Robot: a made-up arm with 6 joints.
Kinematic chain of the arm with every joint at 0, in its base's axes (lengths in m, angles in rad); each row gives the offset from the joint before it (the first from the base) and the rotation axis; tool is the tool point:
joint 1: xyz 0 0 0.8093 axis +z
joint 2: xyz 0.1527 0 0 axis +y
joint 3: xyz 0 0 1.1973 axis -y
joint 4: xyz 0 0 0.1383 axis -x
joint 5: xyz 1.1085 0 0 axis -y
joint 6: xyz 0.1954 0 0 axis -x
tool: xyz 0 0 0
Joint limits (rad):
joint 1: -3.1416..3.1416
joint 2: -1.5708..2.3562
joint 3: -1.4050..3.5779
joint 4: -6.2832..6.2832
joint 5: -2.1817..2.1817
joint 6: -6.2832..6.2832
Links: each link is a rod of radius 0.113 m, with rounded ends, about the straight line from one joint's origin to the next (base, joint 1, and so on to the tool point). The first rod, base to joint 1, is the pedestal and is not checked.
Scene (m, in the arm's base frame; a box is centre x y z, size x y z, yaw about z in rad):
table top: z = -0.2
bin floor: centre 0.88 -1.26 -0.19 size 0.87 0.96 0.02 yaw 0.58
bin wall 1: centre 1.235 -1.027 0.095 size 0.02 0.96 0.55 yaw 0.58
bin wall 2: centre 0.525 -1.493 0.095 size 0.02 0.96 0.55 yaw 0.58
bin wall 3: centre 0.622 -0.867 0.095 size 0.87 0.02 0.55 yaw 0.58
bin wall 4: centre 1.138 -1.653 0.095 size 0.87 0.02 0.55 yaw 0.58
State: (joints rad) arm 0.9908 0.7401 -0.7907 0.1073 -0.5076 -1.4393
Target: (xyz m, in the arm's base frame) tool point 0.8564 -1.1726 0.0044
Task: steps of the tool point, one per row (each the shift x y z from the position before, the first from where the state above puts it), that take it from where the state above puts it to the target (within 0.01 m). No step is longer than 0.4 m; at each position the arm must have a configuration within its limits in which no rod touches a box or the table.
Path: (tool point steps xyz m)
1: 0.2637 -0.1511 0.0314
2: 0.2207 -0.2320 0.0365
3: 0.1527 -0.2995 0.0418
4: 0.0640 -0.3455 0.0469
5: -0.0384 -0.3643 0.0518
6: -0.1455 -0.3513 0.0566
7: -0.2475 -0.3060 0.0612
8: 0.0278 -0.0369 -0.2330
9: 0.0007 -0.0012 -0.2493
10: -0.0285 0.0382 -0.2564

